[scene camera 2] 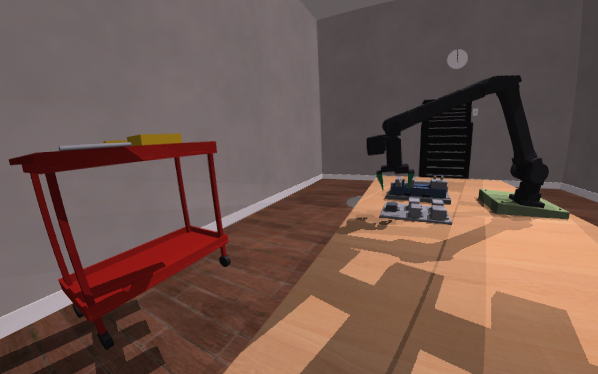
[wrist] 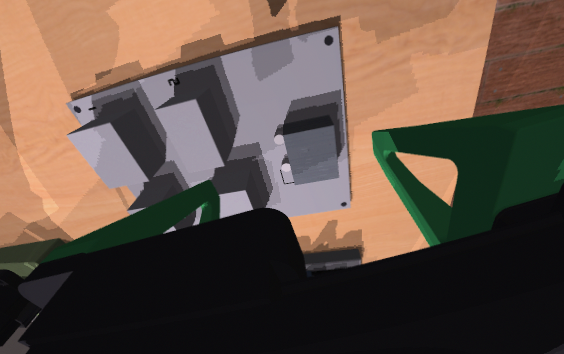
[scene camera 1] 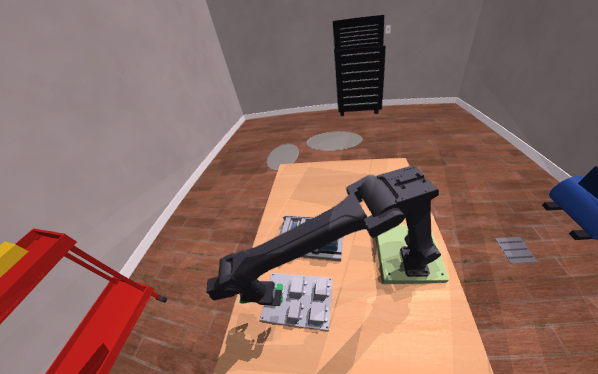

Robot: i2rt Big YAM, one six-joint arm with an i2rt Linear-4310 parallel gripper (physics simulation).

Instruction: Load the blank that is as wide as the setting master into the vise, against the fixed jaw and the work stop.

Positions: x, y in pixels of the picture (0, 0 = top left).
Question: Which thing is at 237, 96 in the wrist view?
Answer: A grey tray.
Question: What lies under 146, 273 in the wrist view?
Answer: My gripper.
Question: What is my gripper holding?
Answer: Nothing.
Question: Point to a grey tray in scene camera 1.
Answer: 276, 314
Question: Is my gripper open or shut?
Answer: Open.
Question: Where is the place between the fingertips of my gripper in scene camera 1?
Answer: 269, 299
